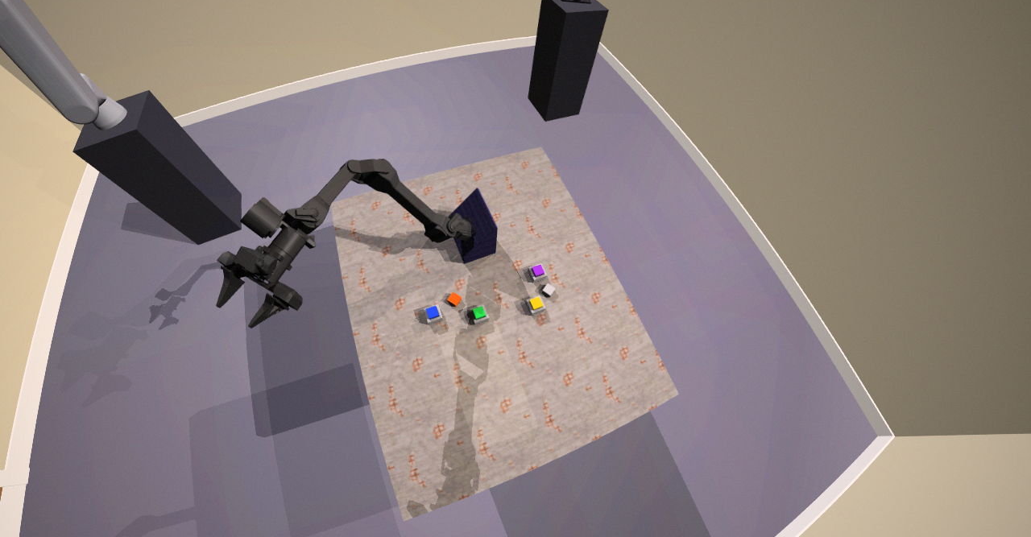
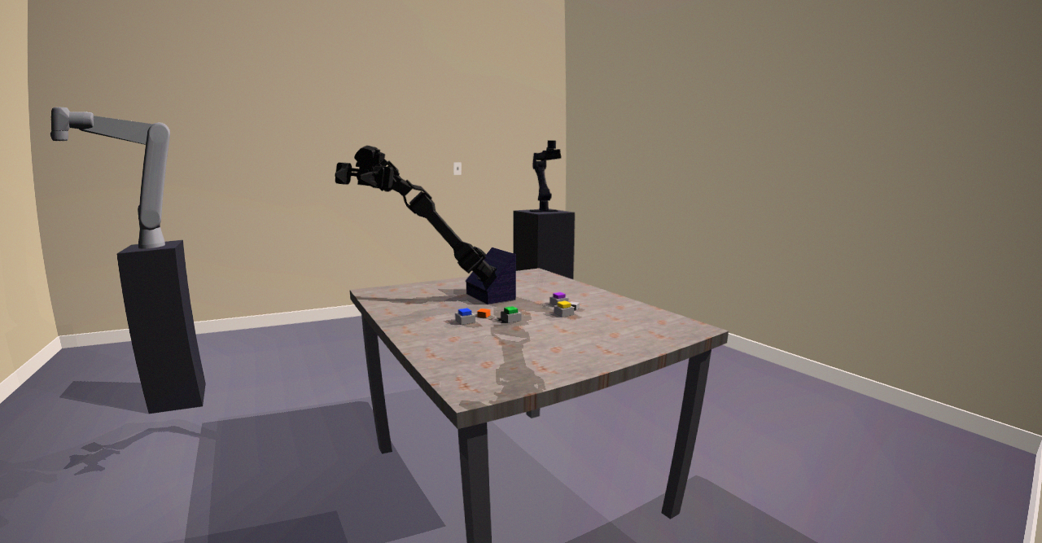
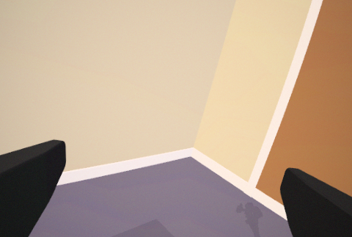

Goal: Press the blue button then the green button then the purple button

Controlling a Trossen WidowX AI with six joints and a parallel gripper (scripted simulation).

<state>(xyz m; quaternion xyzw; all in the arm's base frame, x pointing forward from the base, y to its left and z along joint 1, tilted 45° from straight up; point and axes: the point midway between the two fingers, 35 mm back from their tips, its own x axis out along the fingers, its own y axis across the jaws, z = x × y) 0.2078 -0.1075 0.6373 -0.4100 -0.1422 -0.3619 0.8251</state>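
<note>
Now: gripper tip 20 mm past the blue button, 360 mm to the right of it and 430 mm above it. From my gripper tip the other things lie so: green button 30 mm ahead, 500 mm to the left, 430 mm below; orange block 50 mm behind, 440 mm to the left, 460 mm below; yellow button 70 mm ahead, 670 mm to the left, 430 mm below.
</note>
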